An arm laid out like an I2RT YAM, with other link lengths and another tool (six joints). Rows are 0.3 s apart.
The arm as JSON. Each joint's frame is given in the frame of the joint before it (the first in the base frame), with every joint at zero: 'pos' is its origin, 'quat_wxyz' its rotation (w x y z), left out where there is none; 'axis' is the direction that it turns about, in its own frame. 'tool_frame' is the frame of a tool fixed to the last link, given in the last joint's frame.
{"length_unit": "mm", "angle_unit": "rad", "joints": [
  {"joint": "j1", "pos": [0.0, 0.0, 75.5], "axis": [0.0, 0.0, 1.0]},
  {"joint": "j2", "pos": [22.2, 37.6, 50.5], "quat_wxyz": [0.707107, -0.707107, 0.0, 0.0], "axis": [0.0, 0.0, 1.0]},
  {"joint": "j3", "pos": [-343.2, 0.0, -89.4], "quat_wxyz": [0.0, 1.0, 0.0, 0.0], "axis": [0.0, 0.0, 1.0]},
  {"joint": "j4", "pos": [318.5, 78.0, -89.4], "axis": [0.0, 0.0, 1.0]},
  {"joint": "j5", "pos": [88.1, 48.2, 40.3], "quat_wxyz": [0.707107, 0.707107, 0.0, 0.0], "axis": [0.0, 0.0, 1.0]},
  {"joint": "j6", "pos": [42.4, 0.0, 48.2], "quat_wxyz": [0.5, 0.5, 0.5, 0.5], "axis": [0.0, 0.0, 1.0]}
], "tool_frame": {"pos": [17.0, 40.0, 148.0], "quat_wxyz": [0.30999, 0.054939, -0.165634, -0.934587]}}
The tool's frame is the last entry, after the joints.
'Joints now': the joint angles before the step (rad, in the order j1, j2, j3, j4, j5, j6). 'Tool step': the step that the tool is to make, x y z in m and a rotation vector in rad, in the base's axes. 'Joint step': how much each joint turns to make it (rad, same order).
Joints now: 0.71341 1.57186 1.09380 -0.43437 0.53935 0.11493
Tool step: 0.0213 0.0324 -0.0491 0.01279 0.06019 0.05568
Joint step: -0.00113 0.14739 0.03117 0.08781 -0.07333 -0.01823
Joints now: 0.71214 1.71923 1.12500 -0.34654 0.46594 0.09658
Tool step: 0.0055 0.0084 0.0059 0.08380 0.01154 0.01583
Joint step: -0.02211 -0.01191 0.00937 0.01806 -0.07986 0.01432
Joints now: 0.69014 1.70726 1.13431 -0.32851 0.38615 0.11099
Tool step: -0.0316 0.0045 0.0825 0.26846 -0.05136 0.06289
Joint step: -0.02598 -0.25036 -0.05577 -0.00327 -0.18889 0.06102
